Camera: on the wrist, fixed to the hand. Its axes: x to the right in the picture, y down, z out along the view.
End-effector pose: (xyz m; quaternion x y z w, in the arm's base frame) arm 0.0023 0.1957 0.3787 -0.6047 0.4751 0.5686 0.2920
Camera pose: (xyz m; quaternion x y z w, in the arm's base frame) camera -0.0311 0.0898 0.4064 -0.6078 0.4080 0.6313 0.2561
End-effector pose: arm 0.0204 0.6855 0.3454 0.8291 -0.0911 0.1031 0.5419
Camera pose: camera -0.0035 0.7344 0.4461 0.7803 -0.1182 0.0605 0.6112
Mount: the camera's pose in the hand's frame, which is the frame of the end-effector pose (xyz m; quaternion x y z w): 0.0022 0.0755 -0.0860 -0.0906 -0.0387 -0.0033 0.9951
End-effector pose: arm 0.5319 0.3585 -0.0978 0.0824 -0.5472 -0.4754 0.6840
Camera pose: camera 0.6452 0.3622 -0.0819 0.0034 -0.5276 -0.5281 0.6654
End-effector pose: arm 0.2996 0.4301 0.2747 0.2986 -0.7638 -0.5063 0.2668
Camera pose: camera 0.3451 0.3990 0.3750 0.2559 -0.7235 -0.5855 0.2613
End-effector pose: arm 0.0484 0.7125 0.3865 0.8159 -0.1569 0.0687 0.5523
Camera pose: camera 0.0307 0.7657 0.4863 0.7650 -0.1810 0.0208 0.6177
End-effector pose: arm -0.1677 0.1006 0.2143 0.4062 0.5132 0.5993 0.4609
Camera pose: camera -0.2610 0.0784 0.2767 0.3840 0.4399 0.6256 0.5173
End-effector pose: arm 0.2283 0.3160 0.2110 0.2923 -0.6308 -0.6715 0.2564
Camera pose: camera 0.2865 0.2490 0.2833 0.2437 -0.5758 -0.7375 0.2550
